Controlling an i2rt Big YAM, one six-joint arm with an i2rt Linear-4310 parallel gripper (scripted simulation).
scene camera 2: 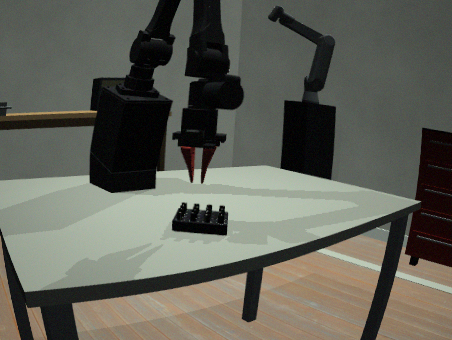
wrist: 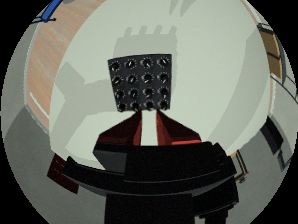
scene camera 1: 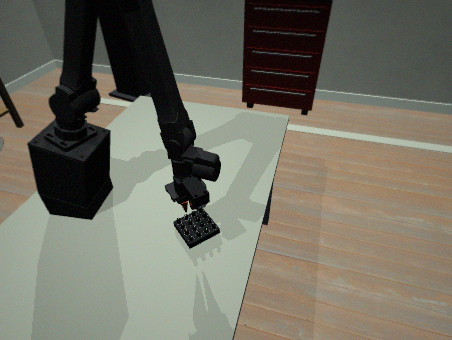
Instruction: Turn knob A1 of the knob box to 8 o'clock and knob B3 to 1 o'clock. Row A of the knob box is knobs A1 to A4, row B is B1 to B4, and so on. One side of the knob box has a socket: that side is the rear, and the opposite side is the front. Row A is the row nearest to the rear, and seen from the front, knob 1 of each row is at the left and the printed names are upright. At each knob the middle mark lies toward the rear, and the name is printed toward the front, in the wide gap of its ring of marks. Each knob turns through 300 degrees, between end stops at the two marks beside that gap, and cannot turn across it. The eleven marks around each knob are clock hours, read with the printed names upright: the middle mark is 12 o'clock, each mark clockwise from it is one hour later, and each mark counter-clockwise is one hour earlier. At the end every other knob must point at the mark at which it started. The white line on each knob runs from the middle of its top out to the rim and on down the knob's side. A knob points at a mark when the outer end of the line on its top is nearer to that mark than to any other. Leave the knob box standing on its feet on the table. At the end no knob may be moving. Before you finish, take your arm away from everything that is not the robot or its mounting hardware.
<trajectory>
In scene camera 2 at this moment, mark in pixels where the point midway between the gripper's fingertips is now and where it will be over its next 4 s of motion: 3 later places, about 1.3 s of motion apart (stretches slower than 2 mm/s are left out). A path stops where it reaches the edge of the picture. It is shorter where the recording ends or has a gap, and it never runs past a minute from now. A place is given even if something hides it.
My gripper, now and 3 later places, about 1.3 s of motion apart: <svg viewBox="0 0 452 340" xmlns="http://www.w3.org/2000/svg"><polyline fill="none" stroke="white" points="196,182 195,199 197,203 196,204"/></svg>
</trajectory>
